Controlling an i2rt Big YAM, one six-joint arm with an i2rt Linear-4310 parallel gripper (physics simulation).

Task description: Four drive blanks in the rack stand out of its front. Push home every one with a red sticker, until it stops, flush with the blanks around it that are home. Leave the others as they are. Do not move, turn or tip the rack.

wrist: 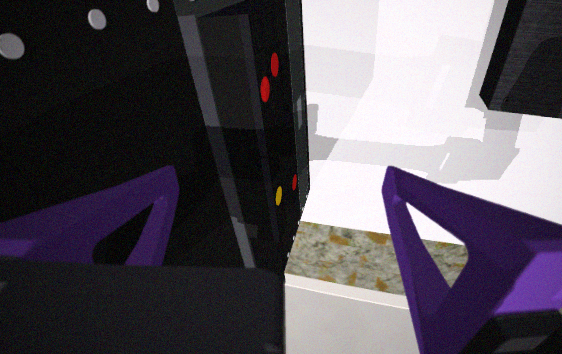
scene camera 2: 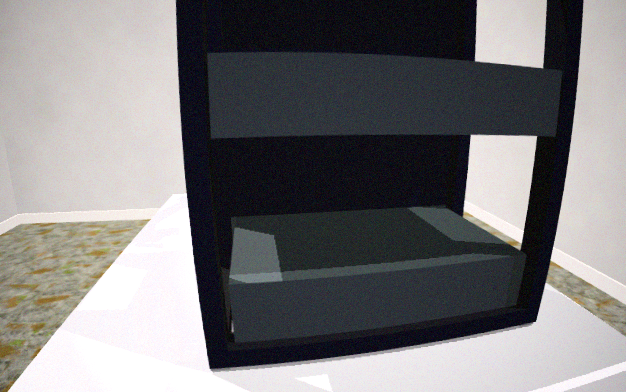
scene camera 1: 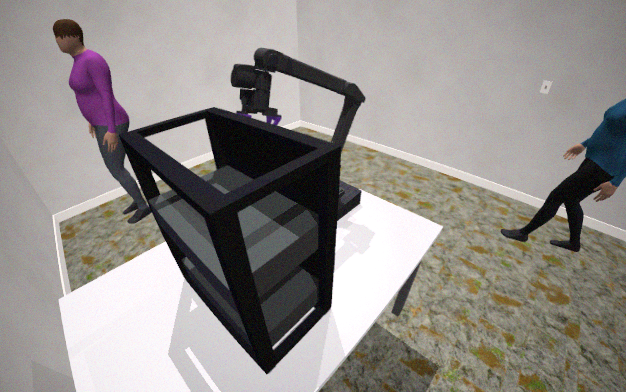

Observation:
In view: the gripper (wrist: 280,177) and a black rack (scene camera 2: 326,157).
The black rack shows as well in the wrist view (wrist: 100,100) and in scene camera 1 (scene camera 1: 255,239).

